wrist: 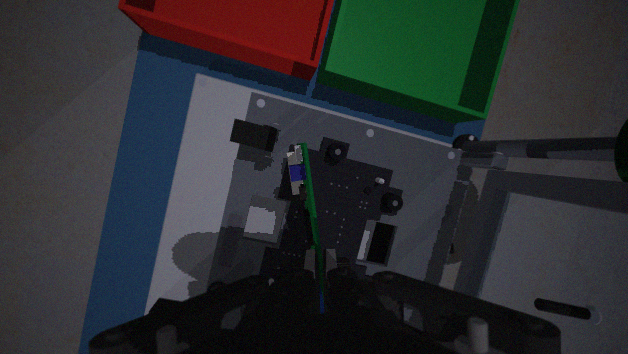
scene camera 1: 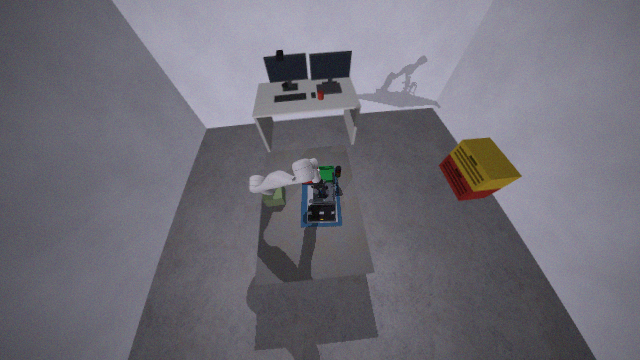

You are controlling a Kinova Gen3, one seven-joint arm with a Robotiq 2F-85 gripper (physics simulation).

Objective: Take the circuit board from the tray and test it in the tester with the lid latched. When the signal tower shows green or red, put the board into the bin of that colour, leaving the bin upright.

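Frame: origin at the arm's base, x ahead, y left, z up, level; millimetres.
Seen in the pictures: gripper, fingertip midpoint: [wrist: 321, 266] [scene camera 1: 320, 189]; arm's base, link origin: [scene camera 1: 269, 189].
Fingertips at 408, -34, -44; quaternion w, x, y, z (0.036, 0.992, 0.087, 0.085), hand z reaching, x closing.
Offsets run from my fingertips to a thing's top centre, as dx, dy, dz. "*": to the spot under its first point. Level surfaces: height alone.
The circuit board {-9, +14, +22} [wrist: 309, 200], green with white and blue parts along its left face, stands on edge in the wrist view. My gripper [wrist: 321, 266] [scene camera 1: 320, 191] is shut on the board's near part, over the tester. The tester's grey plate {* -12, +90, -55} [wrist: 310, 115] and dark nest {+10, +5, -50} [wrist: 350, 200] lie below; the board hides part of the nest. The red bin {-73, +215, -68} [wrist: 225, 30] [scene camera 1: 307, 182] and green bin {+76, +198, -68} [wrist: 405, 45] [scene camera 1: 326, 173] stand upright beyond. The signal tower [scene camera 1: 338, 171] [wrist: 565, 147] is at the right; its lamp state is unclear. A black tray {* -19, -158, -109} [scene camera 1: 321, 212] lies nearer the viewer in the scene view.
The blue mat {dz -113} [wrist: 115, 200] [scene camera 1: 303, 210] lies under the fixtures. A pale slotted panel {* +113, +24, +21} [wrist: 530, 255] is right of the tester; I cannot tell whether it is the lid. An olive box [scene camera 1: 274, 197] is by the arm. A desk [scene camera 1: 300, 106] and yellow-red boxes [scene camera 1: 487, 157] stand farther off.
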